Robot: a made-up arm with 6 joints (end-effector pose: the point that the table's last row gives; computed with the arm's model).
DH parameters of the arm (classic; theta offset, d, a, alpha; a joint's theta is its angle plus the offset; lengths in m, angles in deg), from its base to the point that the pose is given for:
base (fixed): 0 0.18 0 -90
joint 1: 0 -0.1 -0.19 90
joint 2: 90 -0.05 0.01 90
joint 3: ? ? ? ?
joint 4: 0 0.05 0.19 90
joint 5: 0 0.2 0.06 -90
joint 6: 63.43 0 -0.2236 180
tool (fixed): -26.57 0.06 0 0
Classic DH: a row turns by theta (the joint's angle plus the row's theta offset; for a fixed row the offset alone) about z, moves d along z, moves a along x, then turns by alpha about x.
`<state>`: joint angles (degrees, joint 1 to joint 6).
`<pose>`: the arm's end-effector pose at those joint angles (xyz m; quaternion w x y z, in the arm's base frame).
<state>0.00 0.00 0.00 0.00 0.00 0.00</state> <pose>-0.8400 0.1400 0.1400 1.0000 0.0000 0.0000 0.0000</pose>
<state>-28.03 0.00 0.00 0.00 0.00 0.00</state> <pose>-0.7227 0.1400 -0.2500 0.9702 0.0000 -0.2422 0.0000</pose>
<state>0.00 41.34 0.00 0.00 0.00 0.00</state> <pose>-0.8365 -0.3492 0.1400 0.9356 0.0000 0.0000 0.3530</pose>
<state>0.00 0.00 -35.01 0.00 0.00 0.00</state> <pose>-0.8400 0.1041 0.0062 0.9537 -0.3008 0.0000 0.0000</pose>
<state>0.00 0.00 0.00 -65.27 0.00 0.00</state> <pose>-0.7436 -0.3106 0.1400 0.8421 0.0000 0.0000 0.5393</pose>
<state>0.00 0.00 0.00 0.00 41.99 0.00</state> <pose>-0.8400 0.1904 0.1514 0.9336 -0.3583 0.0000 0.0000</pose>
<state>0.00 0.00 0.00 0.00 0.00 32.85</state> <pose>-0.8623 0.2645 0.1400 0.9592 0.0000 0.0000 -0.2828</pose>
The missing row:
joint 3: 0 -0.25 0.08 90
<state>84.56 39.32 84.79 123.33 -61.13 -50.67</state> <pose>0.1543 0.0093 0.5558 0.4328 0.0036 0.5756 -0.6938</pose>
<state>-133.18 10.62 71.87 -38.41 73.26 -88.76</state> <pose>0.3256 -0.2174 -0.3867 0.0041 0.8014 0.5856 -0.1217</pose>
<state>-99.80 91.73 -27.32 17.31 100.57 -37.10</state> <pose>0.2798 -0.5666 -0.3853 0.0598 0.7945 0.4379 0.4164</pose>
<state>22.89 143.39 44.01 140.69 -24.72 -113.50</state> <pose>-0.0969 -0.2441 0.1649 0.5035 0.2976 0.3074 0.7506</pose>
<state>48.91 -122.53 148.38 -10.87 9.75 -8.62</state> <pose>0.0430 0.5123 0.1375 0.5552 0.1555 -0.7213 -0.3838</pose>
